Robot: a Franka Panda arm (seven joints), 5 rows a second.
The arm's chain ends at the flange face. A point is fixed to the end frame.
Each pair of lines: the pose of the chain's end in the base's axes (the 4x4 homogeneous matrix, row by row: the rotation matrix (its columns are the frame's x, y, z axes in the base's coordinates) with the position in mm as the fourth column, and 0 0 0 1 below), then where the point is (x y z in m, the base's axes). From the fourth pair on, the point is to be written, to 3 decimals.
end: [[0.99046 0.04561 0.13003 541.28], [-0.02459 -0.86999 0.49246 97.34], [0.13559 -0.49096 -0.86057 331.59], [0 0 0 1]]
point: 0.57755 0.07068 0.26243
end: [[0.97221 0.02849 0.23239 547.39], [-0.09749 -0.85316 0.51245 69.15], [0.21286 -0.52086 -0.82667 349.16], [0 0 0 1]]
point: 0.58738 0.04252 0.28208
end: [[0.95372 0.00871 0.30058 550.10], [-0.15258 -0.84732 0.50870 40.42], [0.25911 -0.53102 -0.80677 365.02], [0 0 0 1]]
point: 0.59191 0.01244 0.29962
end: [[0.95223 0.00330 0.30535 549.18], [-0.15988 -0.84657 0.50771 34.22], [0.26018 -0.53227 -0.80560 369.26], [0 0 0 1]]
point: 0.591 0.006 0.304
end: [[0.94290 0.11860 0.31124 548.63], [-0.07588 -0.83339 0.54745 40.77], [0.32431 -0.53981 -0.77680 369.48], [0 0 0 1]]
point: 0.597 0.018 0.307
